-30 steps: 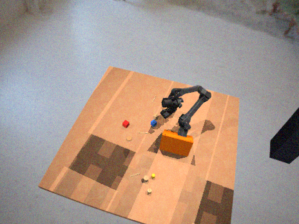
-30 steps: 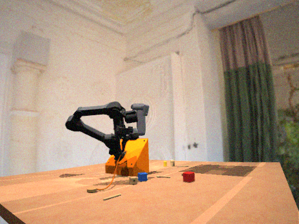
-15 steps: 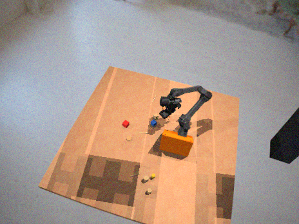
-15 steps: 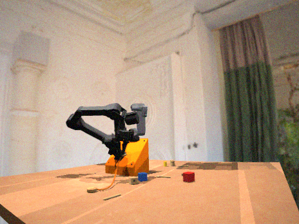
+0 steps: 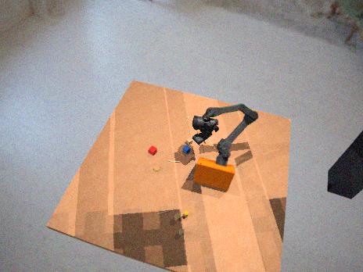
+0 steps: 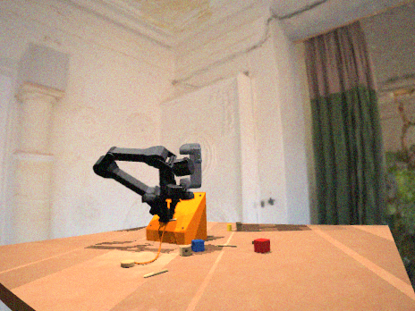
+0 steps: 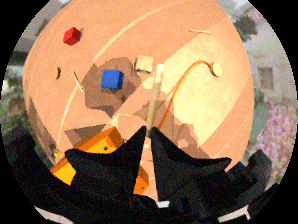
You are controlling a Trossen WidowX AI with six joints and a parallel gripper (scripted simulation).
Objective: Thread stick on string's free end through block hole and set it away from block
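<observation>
My gripper tip is 90 mm short of the small wooden block, 90 mm above it and 30 mm to the left of it. Also, from my gripper tip: wooden button (220 mm to the right, 100 mm below, 50 mm ahead); then thin wooden stick (10 mm to the right, 10 mm ahead); then blue cube (90 mm below, 90 mm ahead, 50 mm to the left).
</observation>
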